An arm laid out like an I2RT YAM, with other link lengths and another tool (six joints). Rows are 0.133 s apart.
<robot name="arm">
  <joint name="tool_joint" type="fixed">
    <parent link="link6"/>
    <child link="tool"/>
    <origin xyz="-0.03 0.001 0.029" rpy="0 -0.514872 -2.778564"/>
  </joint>
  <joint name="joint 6" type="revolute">
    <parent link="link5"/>
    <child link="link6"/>
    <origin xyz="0.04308 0 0.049" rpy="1.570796 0 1.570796"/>
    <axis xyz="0 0 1"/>
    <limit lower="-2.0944" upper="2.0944"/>
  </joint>
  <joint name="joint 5" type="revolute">
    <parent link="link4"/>
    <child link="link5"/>
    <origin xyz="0.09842 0.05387 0.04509" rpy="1.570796 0 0"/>
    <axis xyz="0 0 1"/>
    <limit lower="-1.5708" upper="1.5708"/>
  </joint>
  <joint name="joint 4" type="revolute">
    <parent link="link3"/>
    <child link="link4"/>
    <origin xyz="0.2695 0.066 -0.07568"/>
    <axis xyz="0 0 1"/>
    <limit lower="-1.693" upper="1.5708"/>
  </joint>
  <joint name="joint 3" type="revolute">
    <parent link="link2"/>
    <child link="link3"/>
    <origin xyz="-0.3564 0 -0.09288" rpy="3.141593 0 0"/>
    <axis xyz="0 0 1"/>
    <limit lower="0" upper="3.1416"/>
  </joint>
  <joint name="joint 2" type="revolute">
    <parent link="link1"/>
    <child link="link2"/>
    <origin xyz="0.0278 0.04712 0.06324" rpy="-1.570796 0 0"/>
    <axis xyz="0 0 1"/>
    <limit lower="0" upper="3.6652"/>
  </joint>
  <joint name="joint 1" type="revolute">
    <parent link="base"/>
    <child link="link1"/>
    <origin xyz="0 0 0.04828"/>
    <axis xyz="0 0 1"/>
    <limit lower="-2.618" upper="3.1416"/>
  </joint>
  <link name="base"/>
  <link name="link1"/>
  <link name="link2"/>
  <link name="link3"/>
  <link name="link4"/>
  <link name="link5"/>
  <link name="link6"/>
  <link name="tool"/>
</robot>
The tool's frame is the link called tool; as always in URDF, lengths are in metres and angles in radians.
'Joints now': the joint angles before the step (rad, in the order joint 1, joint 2, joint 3, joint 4, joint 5, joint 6). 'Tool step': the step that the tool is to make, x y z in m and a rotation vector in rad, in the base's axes. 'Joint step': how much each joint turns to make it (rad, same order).
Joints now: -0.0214 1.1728 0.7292 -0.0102 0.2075 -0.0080
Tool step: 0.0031 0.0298 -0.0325 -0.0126 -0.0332 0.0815
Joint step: 0.0969 0.0417 -0.1206 0.1964 0.0197 -0.0058
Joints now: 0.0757 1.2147 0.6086 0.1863 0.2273 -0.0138
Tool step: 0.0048 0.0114 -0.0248 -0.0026 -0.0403 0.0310
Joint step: 0.0348 0.0631 -0.0905 0.1946 0.0059 -0.0045
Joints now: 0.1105 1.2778 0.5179 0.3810 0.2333 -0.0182
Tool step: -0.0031 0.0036 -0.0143 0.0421 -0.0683 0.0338
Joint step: 0.0022 0.0406 -0.0905 0.1990 -0.0413 0.0220
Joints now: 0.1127 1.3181 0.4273 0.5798 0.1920 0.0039
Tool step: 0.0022 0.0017 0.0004 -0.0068 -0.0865 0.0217
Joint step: 0.0008 0.0385 -0.0426 0.1703 -0.0158 -0.0218
